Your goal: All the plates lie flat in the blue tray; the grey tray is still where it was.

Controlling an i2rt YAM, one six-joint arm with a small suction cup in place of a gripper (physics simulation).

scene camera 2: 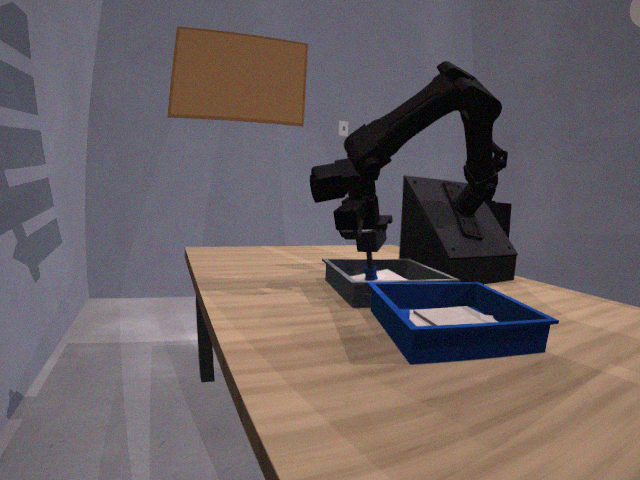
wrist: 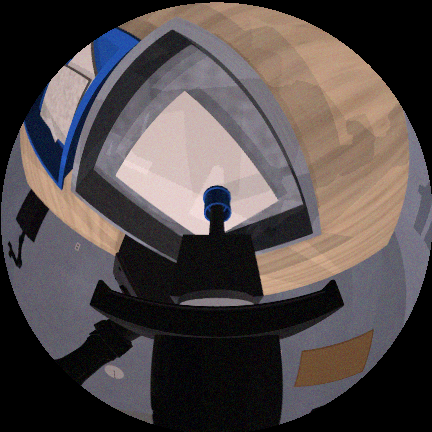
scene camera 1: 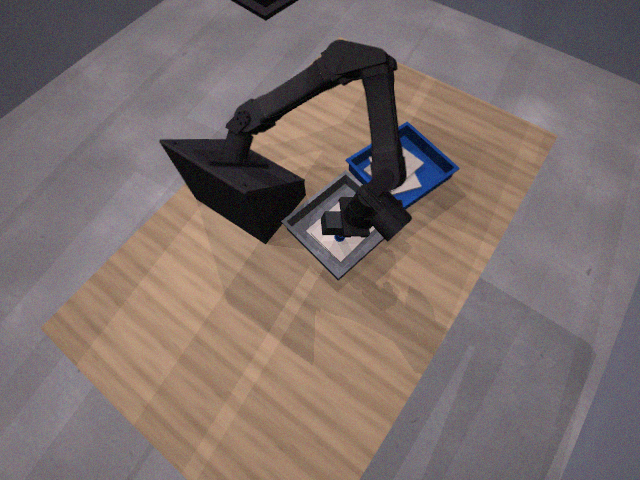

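Where they show: hand at its tool point: (wrist: 216,194) (scene camera 1: 337,238); arm's base at its link origin: (scene camera 2: 461,210) (scene camera 1: 232,160).
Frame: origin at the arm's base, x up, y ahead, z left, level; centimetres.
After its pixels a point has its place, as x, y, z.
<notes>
A pale plate (scene camera 1: 339,250) @[-16.3, 32.1, 5.5] (scene camera 2: 390,274) @[-15.1, 24.6, 8.0] (wrist: 181,141) @[-16.3, 31.2, 15.0] lies flat in the grey tray (scene camera 1: 337,272) @[-13.0, 36.8, -0.5] (scene camera 2: 342,283) @[-15.3, 38.3, 14.4] (wrist: 257,92) @[-13.0, 38.4, 14.9]. My suction cup (scene camera 1: 339,237) (scene camera 2: 370,272) (wrist: 217,199) is small and blue. It is down inside the grey tray and rests on this plate near one corner. The blue tray (scene camera 1: 434,152) @[-14.0, 31.9, 47.9] (scene camera 2: 461,340) @[-15.1, 33.6, 47.9] (wrist: 112,40) stands right beside the grey tray. It holds two pale plates (scene camera 1: 413,164) @[-16.6, 29.2, 41.9] (scene camera 2: 451,315) @[-16.6, 25.7, 34.4] (wrist: 62,100) lying flat, one overlapping the other. The arm hides part of them in scene camera 1.
The arm's black wedge-shaped base (scene camera 1: 237,186) @[8.1, 12.5, -6.5] (scene camera 2: 451,229) @[-4.7, 7.4, 6.1] stands close behind the grey tray. Both trays sit on a wooden table (scene camera 1: 270,357) @[-18.0, 38.6, -26.6] (scene camera 2: 294,381) @[-18.0, 54.7, 47.9], whose near edge shows at the left in scene camera 2.
</notes>
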